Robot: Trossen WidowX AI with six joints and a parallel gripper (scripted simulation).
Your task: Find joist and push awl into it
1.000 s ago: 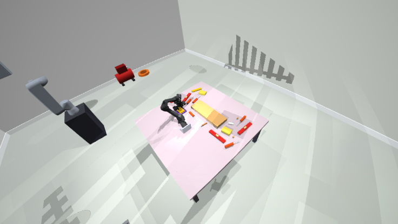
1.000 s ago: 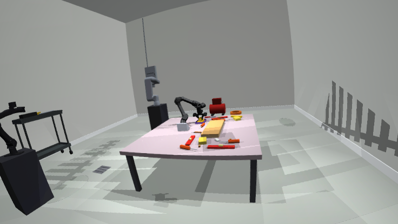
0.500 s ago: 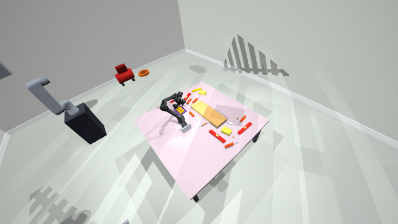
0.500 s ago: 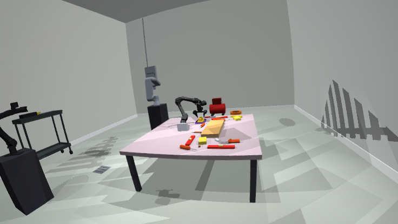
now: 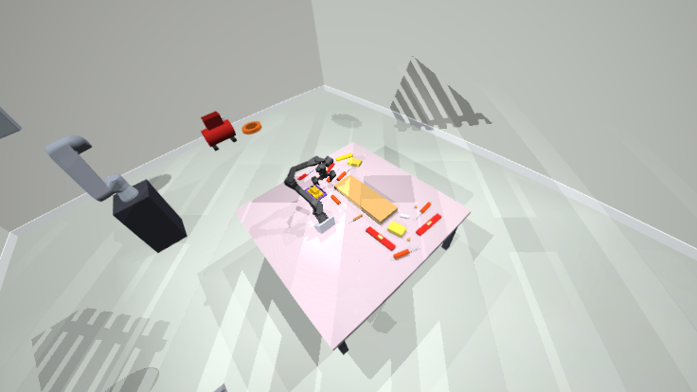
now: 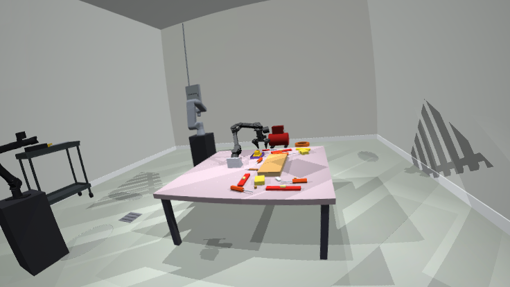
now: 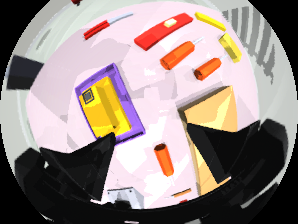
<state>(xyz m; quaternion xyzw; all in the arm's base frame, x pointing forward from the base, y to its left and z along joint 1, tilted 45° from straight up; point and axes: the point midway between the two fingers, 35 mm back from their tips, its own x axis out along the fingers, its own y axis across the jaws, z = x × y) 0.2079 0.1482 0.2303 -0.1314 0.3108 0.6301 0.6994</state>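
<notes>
Now: the orange-handled awl 37 cm to the right of my gripper tip, 9 cm below it and 2 cm behind it. The rest, counted from my gripper tip: yellow stud finder 8 cm behind, 7 cm to the left, 5 cm below; then purple tray 8 cm below, 8 cm behind, 5 cm to the left.
</notes>
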